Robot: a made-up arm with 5 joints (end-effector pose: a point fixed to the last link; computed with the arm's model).
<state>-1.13 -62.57 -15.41 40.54 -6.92</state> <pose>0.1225 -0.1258 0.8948 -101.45 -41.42 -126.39</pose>
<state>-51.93 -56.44 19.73 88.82 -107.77</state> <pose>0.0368 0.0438 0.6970 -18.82 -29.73 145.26</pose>
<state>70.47 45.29 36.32 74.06 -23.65</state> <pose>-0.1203 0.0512 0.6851 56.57 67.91 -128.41</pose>
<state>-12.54 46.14 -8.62 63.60 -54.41</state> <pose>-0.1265 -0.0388 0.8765 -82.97 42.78 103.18</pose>
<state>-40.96 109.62 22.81 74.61 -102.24</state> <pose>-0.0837 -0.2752 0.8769 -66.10 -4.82 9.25</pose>
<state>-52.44 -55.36 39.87 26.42 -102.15</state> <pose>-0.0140 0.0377 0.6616 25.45 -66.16 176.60</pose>
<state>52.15 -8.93 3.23 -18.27 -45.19</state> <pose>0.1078 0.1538 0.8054 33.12 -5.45 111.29</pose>
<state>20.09 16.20 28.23 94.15 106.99</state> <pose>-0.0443 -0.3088 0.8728 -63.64 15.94 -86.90</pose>
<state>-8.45 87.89 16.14 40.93 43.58</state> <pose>-0.3479 -0.1356 0.8149 -77.47 58.76 176.49</pose>
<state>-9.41 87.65 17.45 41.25 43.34</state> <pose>-0.3448 -0.1406 0.8186 -81.07 57.66 173.23</pose>
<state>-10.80 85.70 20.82 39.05 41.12</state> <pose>-0.3371 -0.1532 0.8423 -90.40 50.77 165.43</pose>
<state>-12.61 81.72 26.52 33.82 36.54</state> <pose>-0.3165 -0.1809 0.8880 -100.16 35.81 158.58</pose>
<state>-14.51 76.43 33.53 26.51 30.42</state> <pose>-0.2733 -0.2271 0.9395 -106.33 15.18 156.38</pose>
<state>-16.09 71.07 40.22 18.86 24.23</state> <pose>-0.2121 -0.2806 0.9740 -109.77 -5.72 157.73</pose>
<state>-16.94 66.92 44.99 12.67 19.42</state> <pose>-0.1557 -0.3214 0.9858 -111.79 -21.52 160.49</pose>
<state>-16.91 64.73 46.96 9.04 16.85</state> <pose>-0.1249 -0.3390 0.9887 -112.53 -29.37 162.50</pose>
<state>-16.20 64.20 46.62 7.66 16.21</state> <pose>-0.1197 -0.3380 0.9935 -111.93 -30.58 162.90</pose>
